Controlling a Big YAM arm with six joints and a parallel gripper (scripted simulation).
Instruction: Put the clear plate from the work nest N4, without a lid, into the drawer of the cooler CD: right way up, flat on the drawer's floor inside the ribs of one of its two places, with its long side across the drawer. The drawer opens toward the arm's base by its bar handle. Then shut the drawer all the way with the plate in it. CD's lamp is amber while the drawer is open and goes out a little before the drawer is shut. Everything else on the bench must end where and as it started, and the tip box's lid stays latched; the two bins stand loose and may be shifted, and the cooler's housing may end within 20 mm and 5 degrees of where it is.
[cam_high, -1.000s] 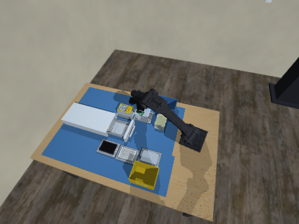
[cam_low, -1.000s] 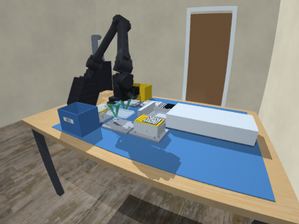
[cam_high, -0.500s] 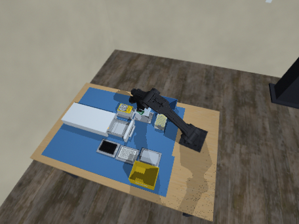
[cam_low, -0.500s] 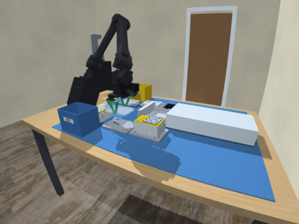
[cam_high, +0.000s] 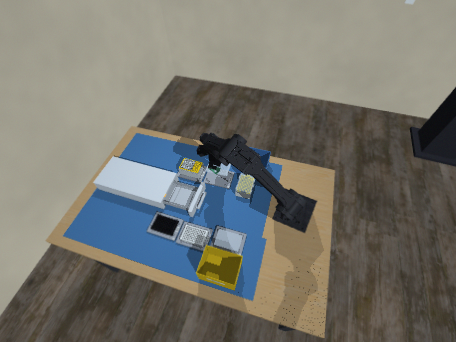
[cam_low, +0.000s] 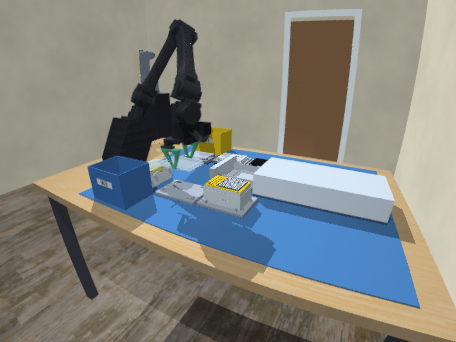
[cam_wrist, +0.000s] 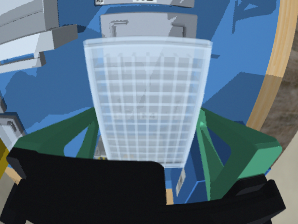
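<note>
My hand is 18 cm short of the drawer, 20 cm to the right of it and 9 cm above it. Round my hand: clear plate (right at my hand); then yellow-labelled tip box (17 cm ahead, 6 cm below); then grey work nest (11 cm below).
</note>
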